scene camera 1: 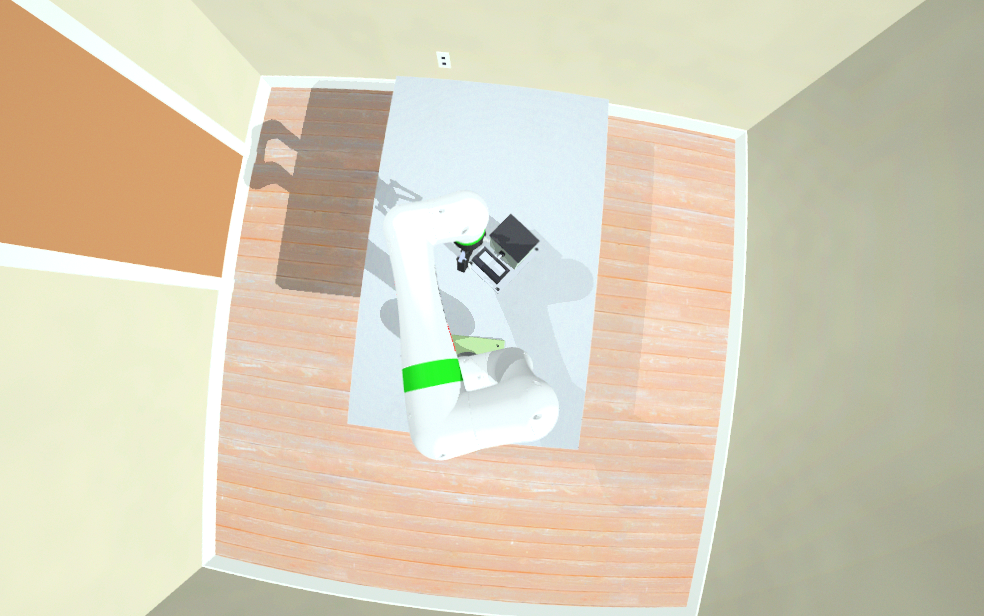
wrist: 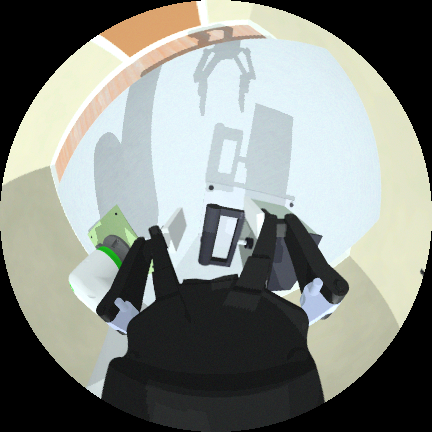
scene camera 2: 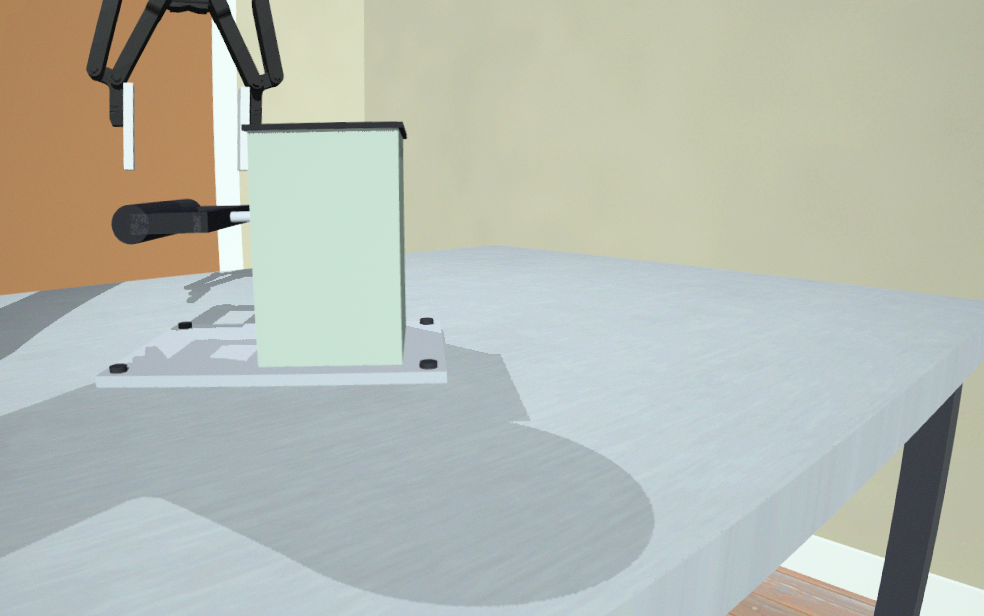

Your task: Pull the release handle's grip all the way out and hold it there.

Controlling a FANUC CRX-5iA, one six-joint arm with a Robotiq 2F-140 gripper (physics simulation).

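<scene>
The release handle's grip (scene camera 1: 484,268) (scene camera 2: 148,221) (wrist: 210,237) is a dark bar with a rectangular frame. It sticks out level from the side of a pale green housing (scene camera 2: 326,246) with a black top (scene camera 1: 514,236) (wrist: 281,265). A short pale rod (scene camera 2: 238,216) shows between frame and housing. My gripper (scene camera 2: 186,167) (wrist: 213,211) is partly open, pointing down, with nothing between its fingers. Its pale pads end above the grip in scene camera 2. In the wrist view they appear on either side of the handle, the right one close to the housing. The arm partly hides the gripper in scene camera 1.
The housing stands on a pale base plate (scene camera 2: 272,380) (wrist: 227,195) with dark bolts, on the grey-white table (scene camera 1: 501,145) (scene camera 2: 653,348). A green mounting plate (scene camera 1: 479,343) (wrist: 107,222) lies by the arm's base. The arm (scene camera 1: 421,297) spans the table, and shadows cross it.
</scene>
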